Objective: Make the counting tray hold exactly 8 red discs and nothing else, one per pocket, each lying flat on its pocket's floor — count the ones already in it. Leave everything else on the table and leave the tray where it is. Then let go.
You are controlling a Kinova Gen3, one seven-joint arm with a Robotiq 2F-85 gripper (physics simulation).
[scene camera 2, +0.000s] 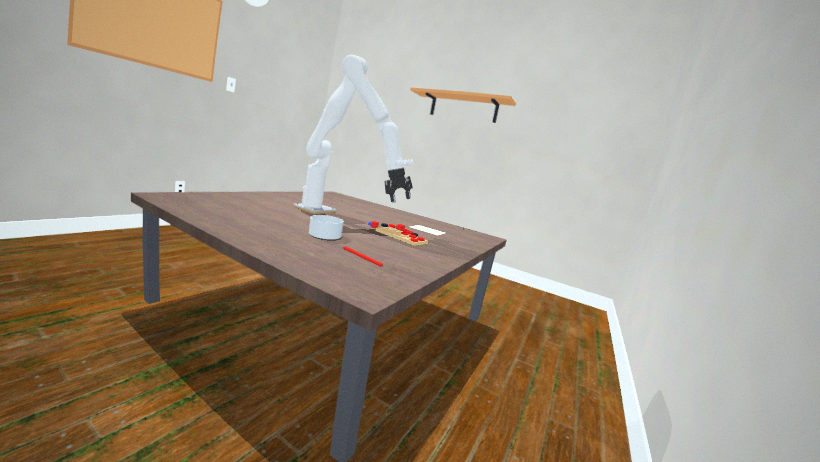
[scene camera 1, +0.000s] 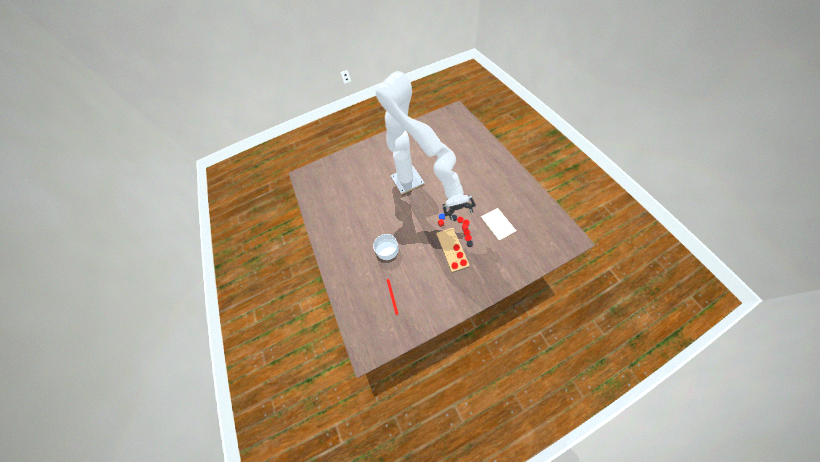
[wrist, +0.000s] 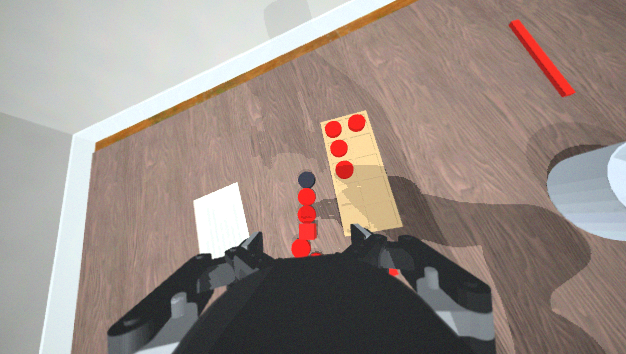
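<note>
The tan counting tray [scene camera 1: 446, 238] [wrist: 367, 195] holds red discs: two side by side in the far row, one [wrist: 339, 148] and another [wrist: 344, 170] in the following two rows on one side. Its other pockets look empty. Beside it lie a dark disc [scene camera 1: 469, 243] [wrist: 306, 180], a red disc [wrist: 306, 196], another red disc [wrist: 306, 214], a red block [wrist: 307, 231] and a red disc [wrist: 301, 248] in a line. My gripper [scene camera 1: 460, 210] [scene camera 2: 401, 199] [wrist: 307, 237] is open and empty, high above the table near the line's robot-side end. Its body hides some pieces in the wrist view.
A blue piece [scene camera 1: 441, 216], a red piece [scene camera 1: 440, 222] and a dark disc [scene camera 1: 453, 218] lie near the tray's robot-side end. A white bowl [scene camera 1: 385, 247] [scene camera 2: 325, 227] and red stick [scene camera 1: 392, 297] [wrist: 542, 59] are on one side, a white sheet [scene camera 1: 498, 223] [wrist: 220, 217] on the other.
</note>
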